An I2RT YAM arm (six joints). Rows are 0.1 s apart.
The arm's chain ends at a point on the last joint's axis. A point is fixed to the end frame.
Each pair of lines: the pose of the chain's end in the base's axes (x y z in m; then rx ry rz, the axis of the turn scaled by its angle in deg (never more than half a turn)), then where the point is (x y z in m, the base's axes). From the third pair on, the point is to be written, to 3 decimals.
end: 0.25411, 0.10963, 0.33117, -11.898, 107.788, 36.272
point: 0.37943 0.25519 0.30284
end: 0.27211, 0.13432, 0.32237, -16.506, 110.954, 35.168
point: 0.38881 0.28368 0.28032
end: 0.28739, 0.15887, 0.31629, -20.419, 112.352, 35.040
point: 0.396 0.312 0.267
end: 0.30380, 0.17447, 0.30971, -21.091, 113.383, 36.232
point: 0.409 0.330 0.258
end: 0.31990, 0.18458, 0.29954, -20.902, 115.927, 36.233
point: 0.423 0.339 0.242
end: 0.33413, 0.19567, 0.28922, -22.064, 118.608, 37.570
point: 0.430 0.352 0.226
